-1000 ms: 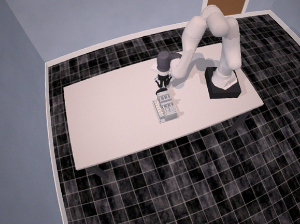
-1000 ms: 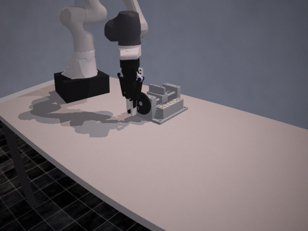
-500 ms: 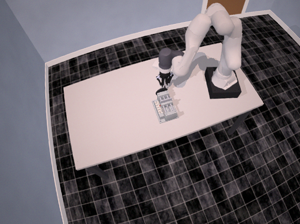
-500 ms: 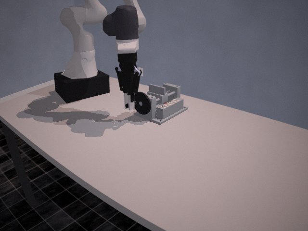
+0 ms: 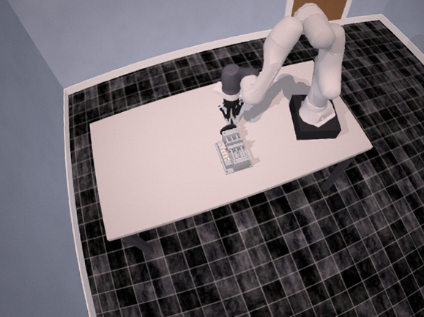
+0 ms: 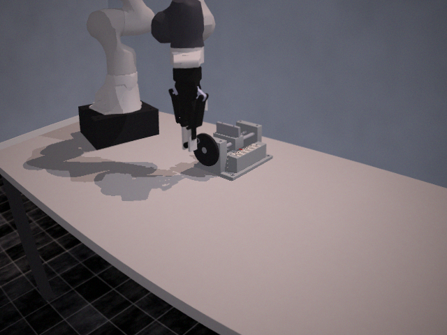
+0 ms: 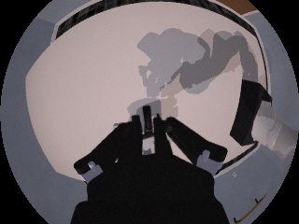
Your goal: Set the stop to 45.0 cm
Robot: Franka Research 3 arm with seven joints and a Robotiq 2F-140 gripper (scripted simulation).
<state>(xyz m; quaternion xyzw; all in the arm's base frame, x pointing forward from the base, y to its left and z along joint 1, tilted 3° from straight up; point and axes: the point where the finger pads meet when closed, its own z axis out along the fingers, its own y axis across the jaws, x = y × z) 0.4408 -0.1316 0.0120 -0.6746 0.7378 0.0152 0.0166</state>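
Now: hand 10 mm short of the black handwheel, 20 mm to the right of it and 20 mm above it. From my hand the other things lie so: grey stop fixture 50 mm ahead, 130 mm to the left, 20 mm below.
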